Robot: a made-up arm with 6 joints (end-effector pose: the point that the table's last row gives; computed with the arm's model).
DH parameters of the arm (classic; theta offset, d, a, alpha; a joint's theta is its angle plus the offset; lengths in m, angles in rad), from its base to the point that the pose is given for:
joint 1: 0 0.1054 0 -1.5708
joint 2: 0.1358 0 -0.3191 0
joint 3: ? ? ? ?
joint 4: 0 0.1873 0 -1.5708
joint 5: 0 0 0.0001 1.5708
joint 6: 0 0.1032 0 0
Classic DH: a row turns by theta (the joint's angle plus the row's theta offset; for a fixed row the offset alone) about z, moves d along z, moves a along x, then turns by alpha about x.
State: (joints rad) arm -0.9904 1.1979 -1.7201 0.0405 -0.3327 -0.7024
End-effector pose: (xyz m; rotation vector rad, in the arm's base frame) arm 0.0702 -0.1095 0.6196 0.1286 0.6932 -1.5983
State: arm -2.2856 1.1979 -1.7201 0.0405 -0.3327 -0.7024
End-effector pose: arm -0.0863 -0.0973 0.6196 0.6799 0.6204 -2.8167
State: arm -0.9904 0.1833 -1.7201 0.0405 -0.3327 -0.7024
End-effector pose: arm -0.2030 0.3070 0.4873 -0.0558 -0.4293 -1.6293
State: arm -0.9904 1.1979 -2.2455 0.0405 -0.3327 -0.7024
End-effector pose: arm -0.0011 -0.0008 0.6949 0.0336 0.1124 -1.6535
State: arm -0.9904 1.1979 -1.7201 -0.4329 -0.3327 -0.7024
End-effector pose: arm 0.0841 -0.1025 0.6171 -0.2062 0.7720 -1.9678
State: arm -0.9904 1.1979 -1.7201 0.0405 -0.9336 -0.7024
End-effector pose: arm 0.0368 -0.0623 0.6393 0.0411 0.0257 -1.6689
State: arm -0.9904 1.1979 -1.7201 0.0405 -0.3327 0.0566
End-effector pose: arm 0.0702 -0.1095 0.6196 0.3470 0.5499 -0.8691
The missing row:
joint 3: 1.3478 0 -0.0164 1.5708
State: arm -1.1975 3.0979 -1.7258 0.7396 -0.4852 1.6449
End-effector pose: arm 0.1325 -0.4272 -0.1766 2.3519 -0.5877 0.1107
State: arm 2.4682 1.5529 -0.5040 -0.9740 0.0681 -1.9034
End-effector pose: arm -0.1634 0.1379 0.1913 -1.1881 -2.2956 -0.2250
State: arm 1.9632 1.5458 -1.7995 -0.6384 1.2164 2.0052
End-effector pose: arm -0.0484 0.2678 0.4393 0.0476 2.5536 1.2082
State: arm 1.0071 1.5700 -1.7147 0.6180 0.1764 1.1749
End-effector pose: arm 0.1641 0.2793 0.4895 0.6563 1.8937 2.1692
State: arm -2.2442 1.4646 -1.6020 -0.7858 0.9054 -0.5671
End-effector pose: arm -0.2091 -0.1699 0.4403 -1.4952 -1.6424 1.2023
